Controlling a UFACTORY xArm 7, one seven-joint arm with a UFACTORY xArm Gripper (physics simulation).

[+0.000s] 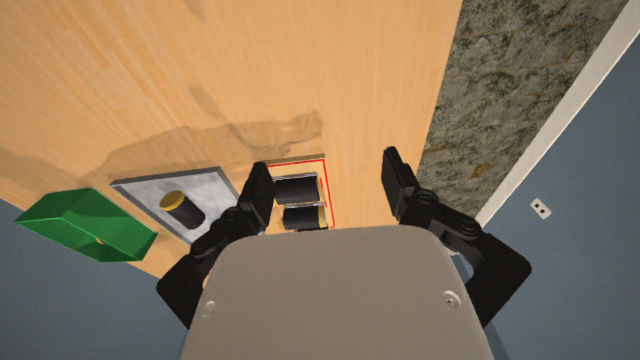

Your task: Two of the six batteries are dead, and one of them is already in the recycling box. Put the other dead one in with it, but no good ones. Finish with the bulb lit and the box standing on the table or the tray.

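Frame: origin at the arm's base, x ahead, y left, z up, level; metres.
Where they show: gripper, fingertip midpoint: [325, 169].
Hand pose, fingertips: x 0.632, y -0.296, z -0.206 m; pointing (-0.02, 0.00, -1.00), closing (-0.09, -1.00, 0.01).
Note:
After its pixels a point has its place.
My gripper [325, 169] @[x 0.632, y -0.296, z -0.206 m] is open, with nothing between its fingers, above the table. A battery holder with a red outline [325, 172] @[x 0.554, y -0.282, z -0.288 m] lies below, partly behind the left finger and the gripper body. Two black batteries with yellow ends, an upper one [297, 190] @[x 0.559, y -0.247, z -0.259 m] and a lower one [301, 218] @[x 0.496, y -0.233, z -0.260 m], lie side by side in it; a sliver of another shows at the body's edge. One more black battery with a yellow end [186, 211] @[x 0.540, y -0.059, z -0.270 m] is on the grey tray [167, 175] @[x 0.597, y -0.061, z -0.293 m]. The green recycling box [75, 207] @[x 0.599, y 0.090, z -0.260 m] is at the far left; a small yellow bit shows inside it. The bulb does not show.
The wooden table [225, 60] @[x 0.704, y -0.220, z -0.299 m] fills the upper left and middle, with the arm's shadow across it. Its edge runs down right of the fingers, beside a mottled stone-like strip [500, 85]. A wall socket [540, 208] is at the right. The gripper body hides the lower middle.

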